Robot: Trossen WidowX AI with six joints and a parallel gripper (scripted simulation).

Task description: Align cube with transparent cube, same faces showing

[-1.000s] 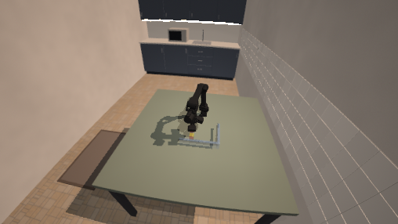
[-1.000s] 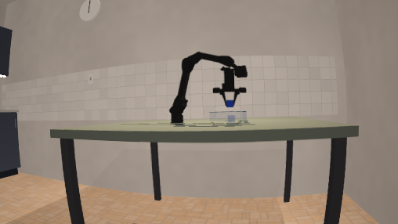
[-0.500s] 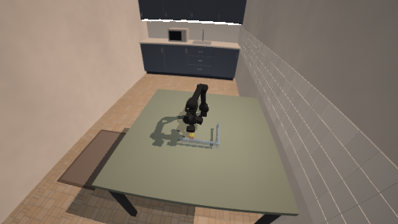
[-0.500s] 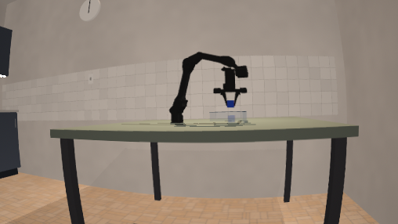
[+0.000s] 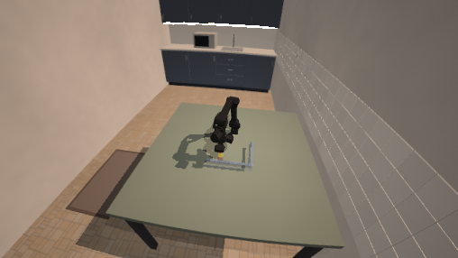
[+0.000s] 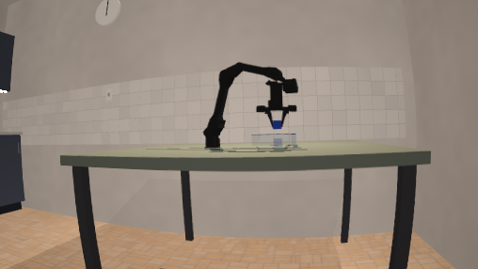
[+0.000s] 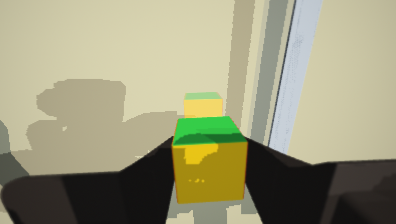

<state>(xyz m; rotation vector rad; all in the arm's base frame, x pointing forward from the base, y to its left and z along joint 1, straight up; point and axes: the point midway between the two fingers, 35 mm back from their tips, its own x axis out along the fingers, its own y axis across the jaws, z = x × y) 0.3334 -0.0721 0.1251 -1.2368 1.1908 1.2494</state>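
The transparent cube is 110 mm below my hand. The rest, counted from my hand: fence: 80 mm below, 80 mm ahead, 70 mm to the left.
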